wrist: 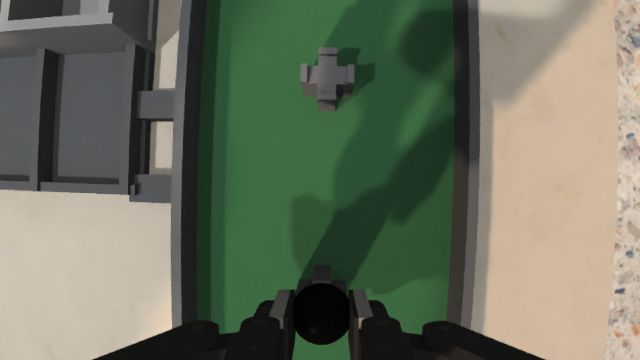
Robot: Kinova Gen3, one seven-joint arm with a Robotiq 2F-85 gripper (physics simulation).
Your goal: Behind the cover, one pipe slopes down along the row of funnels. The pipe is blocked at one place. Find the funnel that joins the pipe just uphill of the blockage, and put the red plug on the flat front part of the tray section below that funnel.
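Frame: origin at the arm's base, x ahead, y left, z up, level; centimetres.
Seen in the pictures: gripper, fingertip midpoint: (321,311).
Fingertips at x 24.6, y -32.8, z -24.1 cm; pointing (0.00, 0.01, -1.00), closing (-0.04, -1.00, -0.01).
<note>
A point is followed by its place in that frame.
My gripper (321,311) {x 24.6, y -32.8, z -24.1 cm} is at the bottom of the wrist view, shut on a black ball (321,325) {x 24.7, y -32.9, z -22.0 cm}, with a pad against each side of it. Part of a dark stand (322,273) {x 25.9, y -32.9, z -25.5 cm} shows just beyond the ball; whether the ball still touches it is hidden. Dark grey tray sections (92,117) {x 34.0, y -21.0, z -27.0 cm}, split by thin dividers, are at the upper left, with a lighter grey raised structure (60,22) {x 37.7, y -21.8, z -23.1 cm} behind them. The red plug, the funnels and the pipe do not show in this view.
A long green-floored tray (260,165) {x 31.0, y -30.0, z -27.3 cm} with dark raised side walls runs under the gripper. A grey cross-shaped stand (327,75) {x 34.7, y -33.5, z -24.5 cm} stands in it, farther up. Short grey links (156,104) {x 34.3, y -25.0, z -26.3 cm} join its left wall to the tray sections. A speckled surface (629,200) lies at the far right.
</note>
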